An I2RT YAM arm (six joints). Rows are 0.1 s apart.
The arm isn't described. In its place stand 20 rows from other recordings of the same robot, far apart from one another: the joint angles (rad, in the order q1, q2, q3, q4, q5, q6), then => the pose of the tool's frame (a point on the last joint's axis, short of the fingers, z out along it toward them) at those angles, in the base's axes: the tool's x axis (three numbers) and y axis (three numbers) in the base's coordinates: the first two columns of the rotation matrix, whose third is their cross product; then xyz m.
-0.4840, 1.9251, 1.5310, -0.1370, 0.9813, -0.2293 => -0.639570, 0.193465, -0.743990, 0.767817, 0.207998, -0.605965, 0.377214, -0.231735, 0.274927
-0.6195, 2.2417, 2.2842, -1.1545, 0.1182, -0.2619 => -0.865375, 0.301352, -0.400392, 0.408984, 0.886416, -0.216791, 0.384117, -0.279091, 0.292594
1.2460, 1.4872, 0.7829, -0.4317, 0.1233, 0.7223 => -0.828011, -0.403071, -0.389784, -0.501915, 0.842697, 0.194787, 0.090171, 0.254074, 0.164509
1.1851, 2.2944, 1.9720, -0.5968, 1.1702, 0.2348 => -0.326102, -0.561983, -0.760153, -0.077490, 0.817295, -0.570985, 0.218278, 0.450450, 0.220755
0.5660, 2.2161, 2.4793, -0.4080, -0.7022, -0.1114 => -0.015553, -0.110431, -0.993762, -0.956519, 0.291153, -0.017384, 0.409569, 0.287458, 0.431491
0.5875, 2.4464, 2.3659, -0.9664, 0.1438, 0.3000 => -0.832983, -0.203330, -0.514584, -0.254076, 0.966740, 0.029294, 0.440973, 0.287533, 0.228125
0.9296, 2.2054, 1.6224, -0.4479, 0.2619, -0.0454 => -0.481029, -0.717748, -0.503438, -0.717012, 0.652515, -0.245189, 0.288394, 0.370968, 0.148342
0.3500, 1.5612, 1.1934, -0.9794, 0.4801, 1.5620 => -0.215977, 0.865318, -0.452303, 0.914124, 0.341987, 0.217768, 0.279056, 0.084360, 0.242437
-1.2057, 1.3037, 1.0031, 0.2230, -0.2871, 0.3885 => 0.275552, 0.296622, -0.914378, 0.746293, 0.533537, 0.397977, 0.120069, -0.285891, 0.344524
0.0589, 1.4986, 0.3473, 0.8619, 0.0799, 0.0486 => -0.283687, 0.031782, -0.958390, 0.031504, 0.999220, 0.023810, 0.260191, 0.012497, 0.146250
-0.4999, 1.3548, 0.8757, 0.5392, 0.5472, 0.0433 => 0.090114, -0.007097, -0.995906, 0.862059, 0.501312, 0.074430, 0.265561, -0.166147, 0.317942
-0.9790, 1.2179, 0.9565, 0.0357, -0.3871, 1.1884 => 0.476012, 0.831875, -0.285302, 0.326009, 0.134385, 0.935766, 0.170249, -0.229195, 0.331941
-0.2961, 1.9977, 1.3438, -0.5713, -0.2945, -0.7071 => -0.804469, -0.404530, -0.434954, -0.443839, 0.896020, -0.012444, 0.382621, -0.105922, 0.150724
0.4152, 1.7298, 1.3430, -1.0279, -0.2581, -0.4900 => -0.596912, -0.760424, -0.255834, -0.801561, 0.578971, 0.149307, 0.296639, 0.140697, 0.230216
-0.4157, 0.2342, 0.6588, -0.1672, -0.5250, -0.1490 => 0.244257, -0.248236, -0.937399, -0.058363, 0.961164, -0.269737, 0.064918, -0.009152, 0.357047
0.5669, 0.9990, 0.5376, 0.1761, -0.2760, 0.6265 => -0.624608, 0.271105, -0.732371, -0.458060, 0.632358, 0.624743, 0.186370, 0.130144, 0.249692
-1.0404, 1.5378, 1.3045, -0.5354, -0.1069, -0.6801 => -0.788411, 0.108342, -0.605533, 0.415526, 0.819641, -0.394370, 0.176367, -0.293228, 0.303038
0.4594, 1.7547, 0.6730, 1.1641, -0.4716, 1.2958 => -0.750713, 0.585167, -0.306610, -0.288463, 0.127181, 0.949007, 0.299105, 0.166013, 0.193665
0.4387, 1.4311, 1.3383, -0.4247, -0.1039, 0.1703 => -0.526812, -0.060981, -0.847791, -0.420875, 0.885279, 0.197852, 0.295214, 0.142591, 0.357843
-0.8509, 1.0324, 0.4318, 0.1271, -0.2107, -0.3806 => -0.506673, 0.026834, -0.861721, 0.457012, 0.855889, -0.242061, 0.149000, -0.158626, 0.201577
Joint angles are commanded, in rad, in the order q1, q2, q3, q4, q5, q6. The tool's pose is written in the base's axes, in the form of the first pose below.
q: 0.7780 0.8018 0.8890 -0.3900 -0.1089 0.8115
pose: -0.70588, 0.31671, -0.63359, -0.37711, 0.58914, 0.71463, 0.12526, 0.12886, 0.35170
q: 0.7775 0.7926 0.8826 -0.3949 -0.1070 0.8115
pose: -0.70584, 0.31715, -0.63341, -0.37496, 0.59135, 0.71394, 0.12393, 0.12732, 0.35045
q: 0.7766 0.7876 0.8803 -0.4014 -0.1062 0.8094
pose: -0.70614, 0.31528, -0.63401, -0.37365, 0.59466, 0.71187, 0.12315, 0.12629, 0.34977
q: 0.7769 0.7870 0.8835 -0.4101 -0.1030 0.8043
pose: -0.70516, 0.31155, -0.63694, -0.37361, 0.60022, 0.70721, 0.12278, 0.12584, 0.35005
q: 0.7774 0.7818 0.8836 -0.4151 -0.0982 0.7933
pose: -0.69895, 0.30723, -0.64582, -0.37976, 0.60575, 0.69918, 0.12184, 0.12481, 0.35037
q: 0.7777 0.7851 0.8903 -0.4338 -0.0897 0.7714
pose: -0.69415, 0.29092, -0.65842, -0.38402, 0.62399, 0.68057, 0.12189, 0.12451, 0.35019
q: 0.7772 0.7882 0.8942 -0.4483 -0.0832 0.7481
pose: -0.68875, 0.27338, -0.67148, -0.39039, 0.64060, 0.66123, 0.12214, 0.12431, 0.34954
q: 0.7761 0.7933 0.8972 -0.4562 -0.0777 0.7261
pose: -0.68236, 0.25777, -0.68406, -0.39761, 0.65436, 0.64321, 0.12297, 0.12458, 0.34895
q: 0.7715 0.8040 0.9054 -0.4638 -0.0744 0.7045
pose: -0.67621, 0.24328, -0.69538, -0.40313, 0.66786, 0.62567, 0.12496, 0.12522, 0.34929
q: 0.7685 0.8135 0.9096 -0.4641 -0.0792 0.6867
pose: -0.67295, 0.22848, -0.70352, -0.41290, 0.67310, 0.61355, 0.12667, 0.12638, 0.34919
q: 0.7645 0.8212 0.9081 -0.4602 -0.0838 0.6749
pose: -0.67162, 0.21857, -0.70792, -0.41799, 0.67713, 0.60562, 0.12852, 0.12738, 0.34785
